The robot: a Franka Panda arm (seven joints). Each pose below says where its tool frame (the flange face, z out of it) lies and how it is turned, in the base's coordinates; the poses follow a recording.
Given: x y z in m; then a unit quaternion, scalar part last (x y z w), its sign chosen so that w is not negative.
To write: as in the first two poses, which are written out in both.
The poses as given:
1: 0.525 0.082 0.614 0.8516 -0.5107 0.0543 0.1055
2: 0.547 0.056 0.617 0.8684 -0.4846 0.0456 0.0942
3: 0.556 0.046 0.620 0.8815 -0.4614 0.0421 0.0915
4: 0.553 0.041 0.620 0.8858 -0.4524 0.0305 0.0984
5: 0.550 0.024 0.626 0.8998 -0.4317 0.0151 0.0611
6: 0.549 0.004 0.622 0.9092 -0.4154 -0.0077 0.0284
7: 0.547 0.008 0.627 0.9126 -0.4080 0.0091 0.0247
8: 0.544 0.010 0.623 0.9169 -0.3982 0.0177 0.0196
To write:
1: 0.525 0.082 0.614 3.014 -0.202 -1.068
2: 0.547 0.056 0.617 3.020 -0.171 -1.008
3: 0.556 0.046 0.620 3.017 -0.159 -0.954
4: 0.553 0.041 0.620 2.993 -0.144 -0.934
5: 0.550 0.024 0.626 3.044 -0.080 -0.891
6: 0.549 0.004 0.622 3.084 -0.010 -0.857
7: 0.547 0.008 0.627 3.104 -0.037 -0.840
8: 0.544 0.010 0.623 3.120 -0.048 -0.819
